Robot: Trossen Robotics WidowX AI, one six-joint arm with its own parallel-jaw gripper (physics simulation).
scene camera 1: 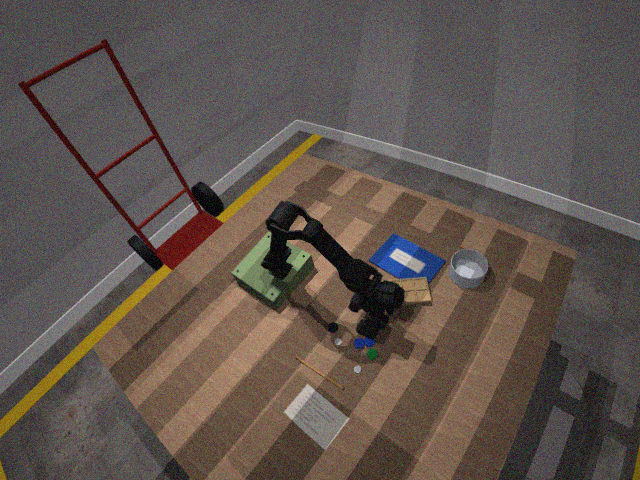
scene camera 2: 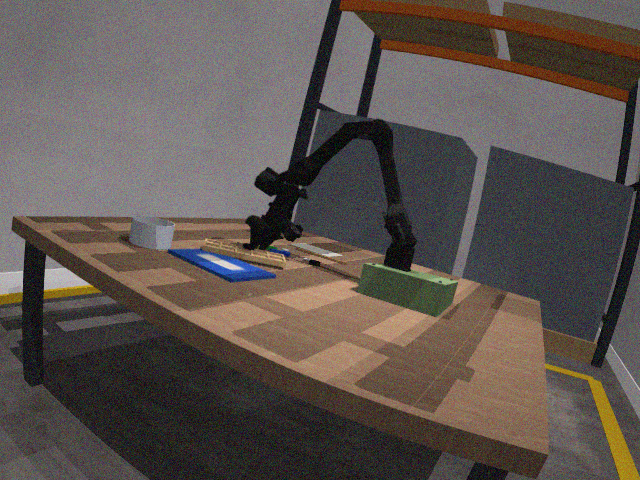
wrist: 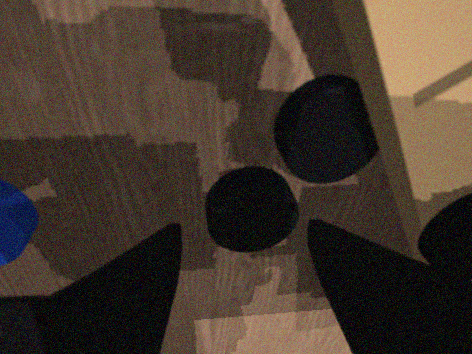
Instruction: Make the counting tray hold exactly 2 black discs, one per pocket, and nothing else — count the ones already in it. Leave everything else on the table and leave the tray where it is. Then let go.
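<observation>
The wooden counting tray (scene camera 1: pixel 417 290) (scene camera 2: pixel 273 259) (wrist: pixel 425 45) lies beside my gripper. My gripper (scene camera 1: pixel 371 333) (scene camera 2: pixel 252 246) (wrist: pixel 245 232) is partly open and empty, low over the table. In the wrist view one black disc (wrist: pixel 251 209) lies on the table at the fingertips, roughly midway between them and not gripped. A second black disc (wrist: pixel 325 129) lies against the tray's outer wall. A third black disc (wrist: pixel 450 235) shows inside the tray, partly cut off at the right. Another black disc (scene camera 1: pixel 332 327) (scene camera 2: pixel 312 262) lies apart, towards the base. The other tray pockets are partly out of view or hidden.
Two blue discs (scene camera 1: pixel 359 343) (scene camera 1: pixel 369 342), a green disc (scene camera 1: pixel 372 353) and white discs (scene camera 1: pixel 338 342) (scene camera 1: pixel 357 369) lie near my gripper. A blue folder (scene camera 1: pixel 381 258) (scene camera 2: pixel 186 256), grey bowl (scene camera 1: pixel 467 269) (scene camera 2: pixel 150 233), pencil (scene camera 1: pixel 319 372), written paper (scene camera 1: pixel 316 415) and the green arm base (scene camera 1: pixel 253 273) (scene camera 2: pixel 403 291) also show.
</observation>
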